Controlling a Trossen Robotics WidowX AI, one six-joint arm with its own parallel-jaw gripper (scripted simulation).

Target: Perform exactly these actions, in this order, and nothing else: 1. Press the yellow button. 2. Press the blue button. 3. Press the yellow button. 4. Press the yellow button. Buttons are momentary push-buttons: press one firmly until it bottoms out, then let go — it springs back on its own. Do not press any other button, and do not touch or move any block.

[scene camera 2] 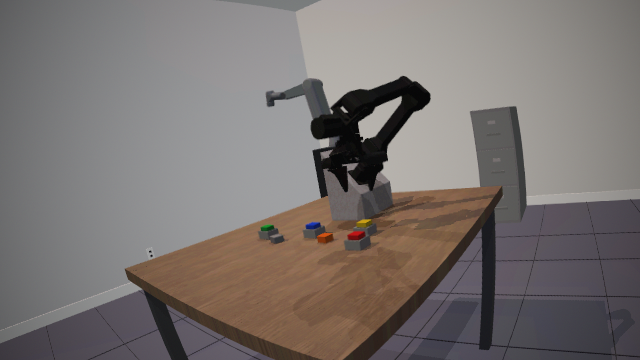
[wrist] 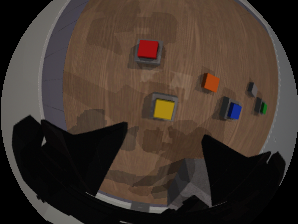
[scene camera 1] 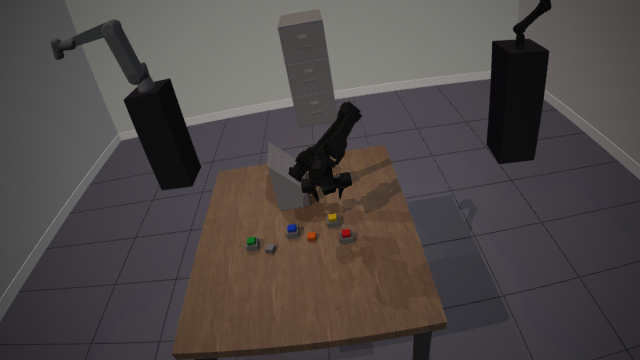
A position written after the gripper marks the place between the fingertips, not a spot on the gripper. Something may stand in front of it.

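The gripper [scene camera 2: 358, 191] is open and it's holding nothing. You'd also see the gripper in scene camera 1 [scene camera 1: 329, 200], and in the wrist view [wrist: 167, 133] too.
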